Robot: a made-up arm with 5 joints.
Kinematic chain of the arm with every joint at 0, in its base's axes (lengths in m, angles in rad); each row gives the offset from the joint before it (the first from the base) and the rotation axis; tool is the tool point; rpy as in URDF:
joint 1: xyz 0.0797 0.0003 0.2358 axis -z
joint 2: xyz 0 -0.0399 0.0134 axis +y
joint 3: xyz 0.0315 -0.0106 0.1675 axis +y
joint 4: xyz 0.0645 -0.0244 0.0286 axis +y
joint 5: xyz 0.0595 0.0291 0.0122 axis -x
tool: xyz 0.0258 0.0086 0.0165 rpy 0 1.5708 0
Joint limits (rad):
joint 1: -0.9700..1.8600
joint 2: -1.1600..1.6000
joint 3: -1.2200..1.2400
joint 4: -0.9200..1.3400
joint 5: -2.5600..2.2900
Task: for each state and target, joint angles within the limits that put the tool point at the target. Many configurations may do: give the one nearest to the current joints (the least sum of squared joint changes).
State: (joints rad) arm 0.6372 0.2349 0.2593 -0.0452 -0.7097
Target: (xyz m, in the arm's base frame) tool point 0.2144 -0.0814 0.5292
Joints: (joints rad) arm 0.2276 0.0296 -0.2840 -0.2783 -0.6645
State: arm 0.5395 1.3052 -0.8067 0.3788 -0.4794
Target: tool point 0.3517 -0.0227 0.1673
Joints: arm -0.0797 1.2261 -0.4428 0.7358 -0.4152
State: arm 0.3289 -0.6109 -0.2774 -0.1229 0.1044
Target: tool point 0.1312 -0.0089 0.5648
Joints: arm -0.4936 -0.3142 -0.4056 -0.1816 0.3156
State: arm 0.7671 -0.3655 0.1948 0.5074 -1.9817
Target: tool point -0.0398 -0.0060 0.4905
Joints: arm 0.5151 -1.1459 -0.1059 0.3967 -1.9723
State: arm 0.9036 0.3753 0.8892 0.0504 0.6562
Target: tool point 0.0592 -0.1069 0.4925
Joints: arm 1.4834 -0.3859 0.3471 -0.2514 0.5564
